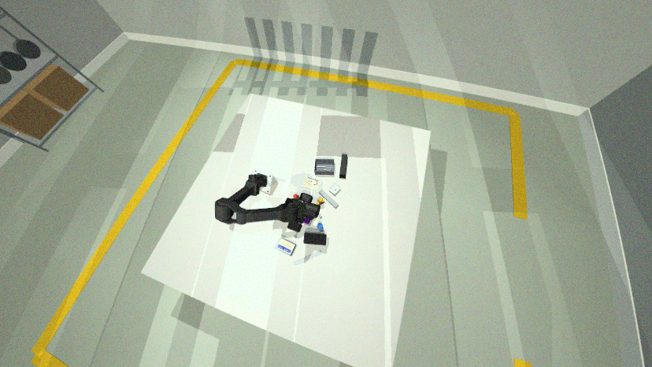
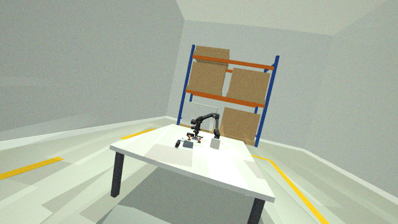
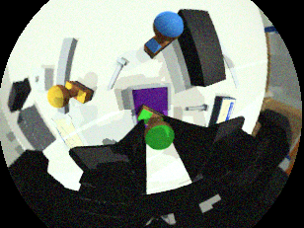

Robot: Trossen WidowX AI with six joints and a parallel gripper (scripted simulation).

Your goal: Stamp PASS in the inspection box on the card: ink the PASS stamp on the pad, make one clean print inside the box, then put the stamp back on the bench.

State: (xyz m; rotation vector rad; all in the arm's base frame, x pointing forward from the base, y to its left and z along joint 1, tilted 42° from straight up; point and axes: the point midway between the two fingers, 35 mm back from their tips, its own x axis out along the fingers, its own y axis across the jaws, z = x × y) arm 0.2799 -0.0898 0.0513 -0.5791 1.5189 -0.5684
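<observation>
My gripper tip is now right at the green-knobbed stamp. Round my gripper tip: red-knobbed stamp (8 cm behind, 8 cm to the left, 2 cm below); then blue-knobbed stamp (10 cm ahead, 2 cm to the right, 2 cm below); then purple ink pad (3 cm below).
</observation>
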